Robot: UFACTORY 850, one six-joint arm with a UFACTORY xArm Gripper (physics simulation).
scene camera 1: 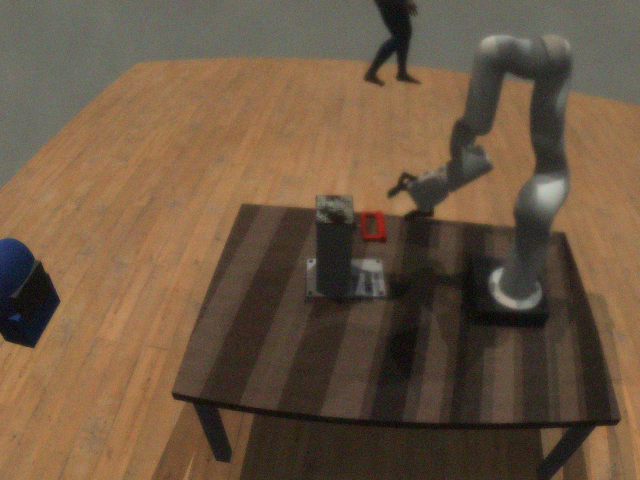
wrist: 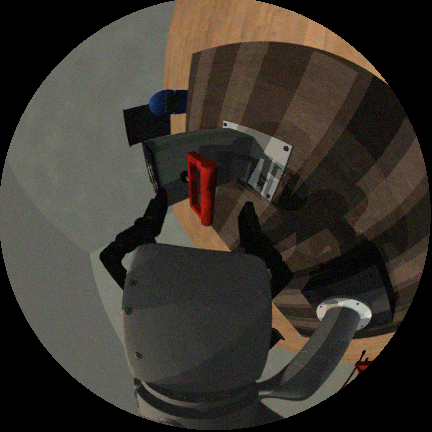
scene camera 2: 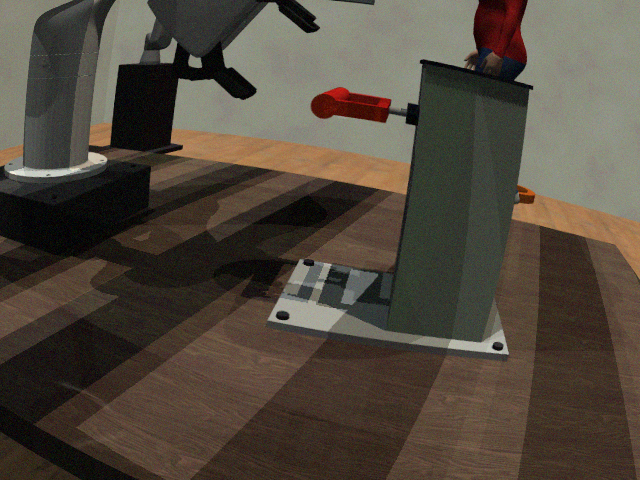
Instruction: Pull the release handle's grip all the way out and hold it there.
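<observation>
The release handle's red grip (scene camera 1: pixel 381 227) (scene camera 2: pixel 356 109) (wrist: pixel 208 195) is a rectangular loop with a thick round outer bar. It stands out sideways near the top of a grey-green post (scene camera 1: pixel 333 258) (scene camera 2: pixel 454 206) (wrist: pixel 172 160), on a short thin metal shaft (scene camera 2: pixel 398 111). The post rises from a pale metal base plate (scene camera 1: pixel 311 279) (scene camera 2: pixel 310 325) (wrist: pixel 272 142). My gripper (scene camera 1: pixel 399 206) (scene camera 2: pixel 283 59) (wrist: pixel 204 203) is open and empty. It is on the grip's side of the post, a little apart from the grip. In the wrist view the grip appears between the fingertips, beyond them.
The striped table (scene camera 1: pixel 289 356) (wrist: pixel 280 65) carries the post and my arm's black base block (scene camera 1: pixel 509 315) (scene camera 2: pixel 67 206) (wrist: pixel 370 280). A person (scene camera 1: pixel 398 36) (scene camera 2: pixel 498 31) is beyond the table. A blue rounded object (scene camera 1: pixel 20 268) (wrist: pixel 160 102) is off the table's far side from my arm.
</observation>
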